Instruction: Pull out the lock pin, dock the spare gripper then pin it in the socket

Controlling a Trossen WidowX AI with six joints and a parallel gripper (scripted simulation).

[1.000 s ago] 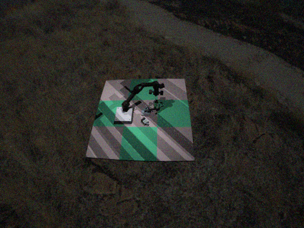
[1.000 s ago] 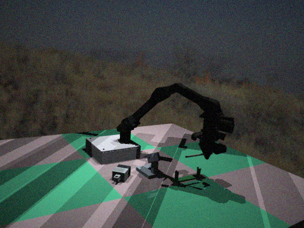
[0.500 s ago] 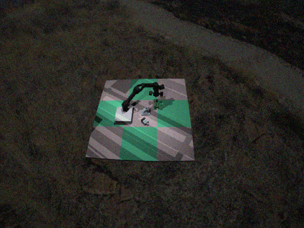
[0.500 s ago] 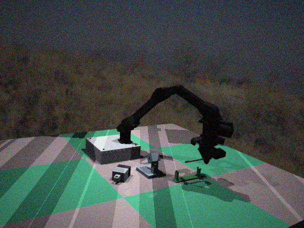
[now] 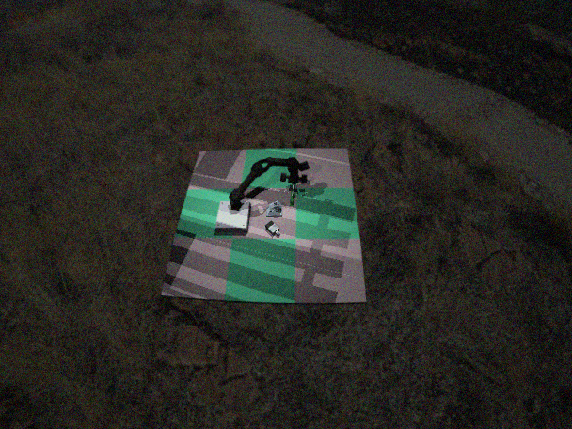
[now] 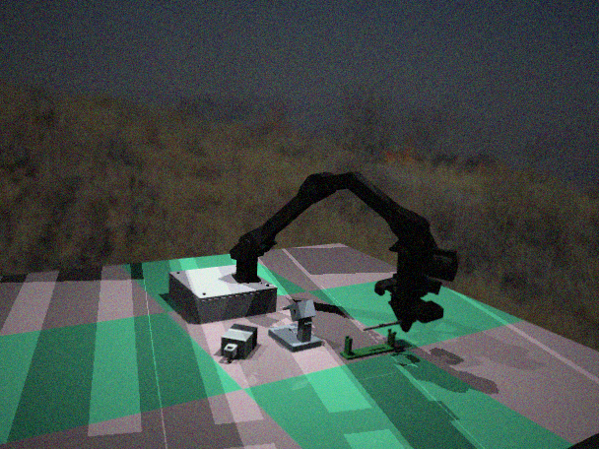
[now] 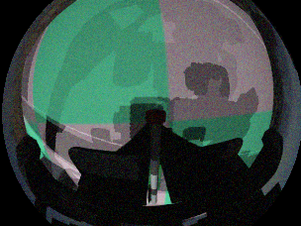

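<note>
My gripper tip is 100 mm to the left of the green cradle, 10 mm short of it and 10 mm above it. The rest, counted from my gripper tip: spare gripper 390 mm to the right, 60 mm behind, 10 mm below; then mount socket 240 mm to the right, 80 mm behind, 20 mm above.
</note>
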